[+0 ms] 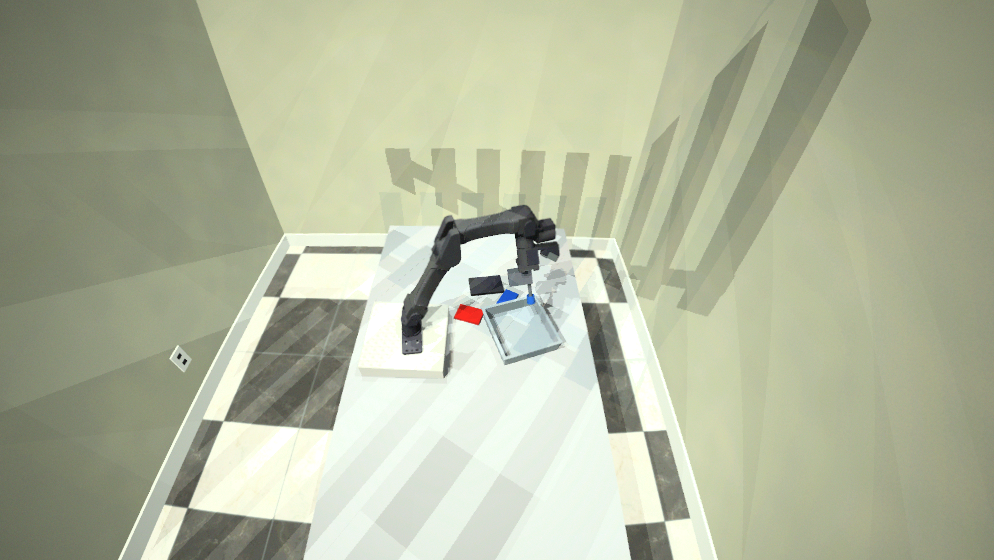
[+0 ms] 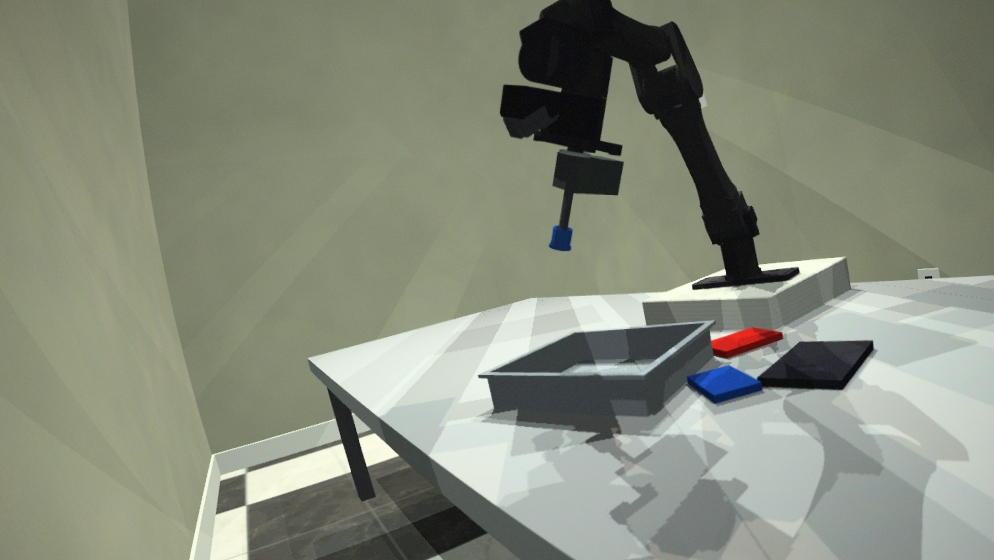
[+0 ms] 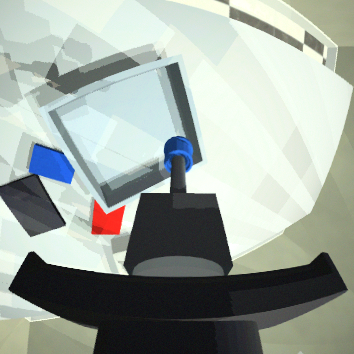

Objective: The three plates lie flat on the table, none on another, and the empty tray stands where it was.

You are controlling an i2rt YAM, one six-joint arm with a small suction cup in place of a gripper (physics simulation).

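Frame: origin at the arm's base, x ahead, y left, z up, level; metres.
Seen in the pictures: hand, its tool point: (image 1: 531, 302) (image 2: 559, 247) (image 3: 177, 148); arm's base, origin of its link: (image 1: 411, 330) (image 2: 744, 281).
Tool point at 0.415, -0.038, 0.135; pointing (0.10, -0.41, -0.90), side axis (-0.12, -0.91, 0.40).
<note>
Offsets run from my tool point to a thing's top centre, as dx, dy, dz. Level surfaces: height alone.
A black plate @[-0.109, +0.274, -0.181] (image 1: 485, 285) (image 2: 817, 363) (image 3: 32, 205), a blue plate @[-0.034, +0.186, -0.182] (image 1: 507, 297) (image 2: 724, 384) (image 3: 51, 163) and a red plate @[-0.197, +0.128, -0.181] (image 1: 468, 314) (image 2: 747, 342) (image 3: 108, 218) lie flat on the table, none on another. The blue plate lies close to a corner of the black one. The grey square tray @[-0.020, +0.017, -0.141] (image 1: 498, 345) (image 2: 570, 395) (image 3: 192, 117) stands upright and empty beside the blue and red plates. My blue suction cup (image 1: 530, 299) (image 2: 560, 238) (image 3: 178, 151) hangs in the air well above the tray's height, with nothing on it.
The arm's base stands on a white block (image 1: 389, 358) (image 2: 709, 310) at one side of the table @[dz -0.191] (image 1: 459, 417) (image 2: 445, 368), near the red plate. A table edge runs past the far side of the tray. Shadows of the arm fall on the table.
</note>
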